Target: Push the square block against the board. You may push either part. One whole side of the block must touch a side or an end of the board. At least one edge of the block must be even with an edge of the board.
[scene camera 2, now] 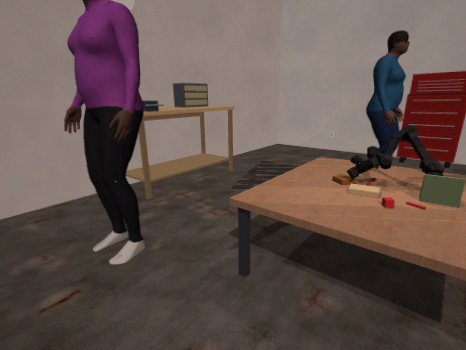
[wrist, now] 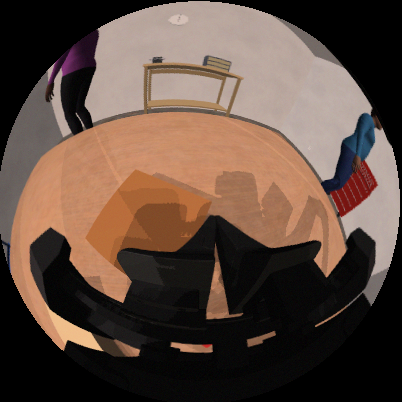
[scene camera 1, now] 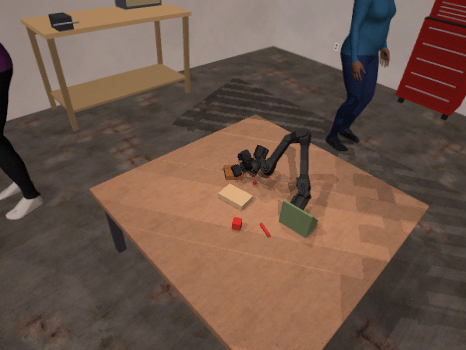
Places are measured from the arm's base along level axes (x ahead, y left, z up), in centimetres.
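Pixels of known places: gripper, fingertip midpoint: (wrist: 213, 219) (scene camera 1: 242, 165); arm's base at its link origin: (scene camera 2: 433, 184) (scene camera 1: 296, 207).
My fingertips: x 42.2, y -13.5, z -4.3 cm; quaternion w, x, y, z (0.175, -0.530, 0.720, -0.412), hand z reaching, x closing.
Observation:
Ahead of a thing's pixels: the offset from my fingertips to its top centre.
The brown square block {dz -0.9, dx +1.9, dy +6.0 cm} (scene camera 1: 228, 175) (scene camera 2: 341, 180) (wrist: 127, 202) lies flat on the table, partly covered by the gripper in the wrist view. The tan rectangular board {dz -0.9, dx -11.5, dy +21.2 cm} (scene camera 1: 235, 196) (scene camera 2: 364, 190) (wrist: 70, 331) lies flat a short gap from the block, nearer scene camera 1; part of it shows at the lower left of the wrist view. My gripper (scene camera 1: 236, 171) (scene camera 2: 352, 174) (wrist: 213, 219) is shut and empty. Its tips are low at the block's right side in scene camera 1, close to a block corner in the wrist view. Whether they touch the block cannot be told.
A small red ball {dz -2.3, dx -12.0, dy +4.6 cm} (scene camera 1: 254, 182) (scene camera 2: 368, 183) lies right of the board. A red cube {dz +0.1, dx -24.0, dy +35.9 cm} (scene camera 1: 237, 224) (scene camera 2: 388, 202) and a red stick {dz -2.5, dx -35.6, dy +29.2 cm} (scene camera 1: 265, 230) (scene camera 2: 416, 205) lie on the near side. A green slanted piece (scene camera 1: 297, 219) (scene camera 2: 441, 191) stands by the arm's base.

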